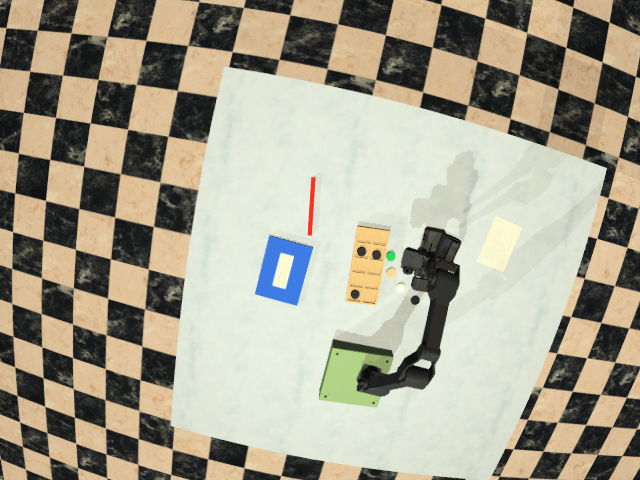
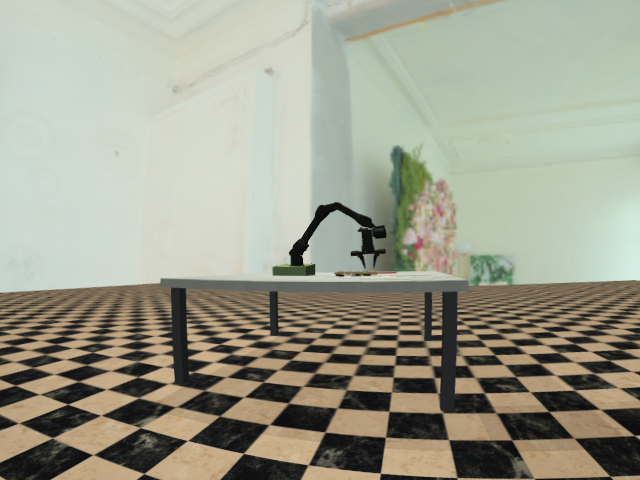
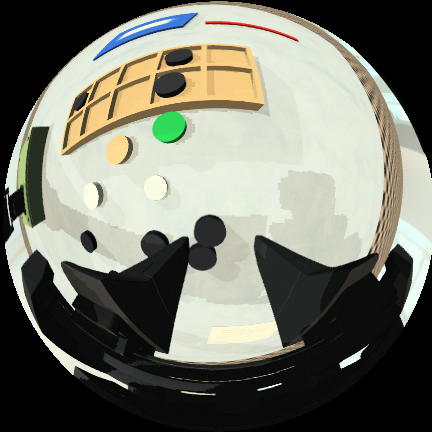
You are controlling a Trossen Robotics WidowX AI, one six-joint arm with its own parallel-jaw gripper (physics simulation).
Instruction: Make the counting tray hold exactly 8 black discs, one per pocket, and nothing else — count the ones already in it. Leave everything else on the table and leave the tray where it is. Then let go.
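The tan counting tray has two rows of pockets. Three pockets hold black discs: one disc, a second disc beside it, and a third disc near the other end. Loose black discs lie outside: one against or overlapping another, one by the left fingertip, and one farther left. A dark edge behind the left finger is too hidden to identify. My gripper is open and empty, above the table.
A green disc, a tan disc and two whitish discs lie beside the tray. A blue panel, red stick, cream card and green arm base are around.
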